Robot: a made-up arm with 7 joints.
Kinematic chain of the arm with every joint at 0, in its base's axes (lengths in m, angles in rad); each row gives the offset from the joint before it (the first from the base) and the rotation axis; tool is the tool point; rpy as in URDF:
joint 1: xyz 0 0 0.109 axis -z
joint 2: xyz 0 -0.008 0.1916 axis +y
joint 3: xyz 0 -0.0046 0.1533 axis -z
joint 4: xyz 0 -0.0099 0.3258 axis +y
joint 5: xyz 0 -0.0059 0.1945 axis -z
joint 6: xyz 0 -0.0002 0.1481 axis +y
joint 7: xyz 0 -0.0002 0.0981 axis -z
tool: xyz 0 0 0 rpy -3.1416 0 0
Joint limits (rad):
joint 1: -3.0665..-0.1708
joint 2: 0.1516..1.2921
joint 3: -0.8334..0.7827
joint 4: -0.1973..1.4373
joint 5: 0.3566..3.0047
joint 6: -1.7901..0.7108
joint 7: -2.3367..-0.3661
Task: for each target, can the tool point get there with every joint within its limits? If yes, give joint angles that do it. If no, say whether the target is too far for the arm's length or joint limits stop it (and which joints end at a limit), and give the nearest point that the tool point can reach.
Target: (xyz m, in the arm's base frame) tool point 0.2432 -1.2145 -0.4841
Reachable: no: too far | nearest point 0.5812 -0.2417 0.1704 | short by 1.220 m
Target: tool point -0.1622 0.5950 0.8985
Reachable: yes | joints -1.9339 0.5824 0.5920 0.4446 1.6697 -0.9468 -1.1145
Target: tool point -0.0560 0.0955 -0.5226
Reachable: no: joint limits stop it (at a limit: joint 2, joint 4, joint 5) | nearest point -0.2729 0.4655 0.0405 | short by 0.708 m
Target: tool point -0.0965 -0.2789 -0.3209
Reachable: no: joint limits stop it (at a limit: joint 1, joint 2, joint 4, joint 5) | nearest point -0.5292 -0.1162 0.0862 | short by 0.616 m
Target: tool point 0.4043 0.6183 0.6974
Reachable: yes | joints -1.2281 0.7283 0.3627 0.7393 0.8727 0.5211 -1.3128
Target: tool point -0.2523 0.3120 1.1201
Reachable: yes | joints -2.3741 0.3905 -0.3379 0.0600 1.1805 0.4251 -1.4007
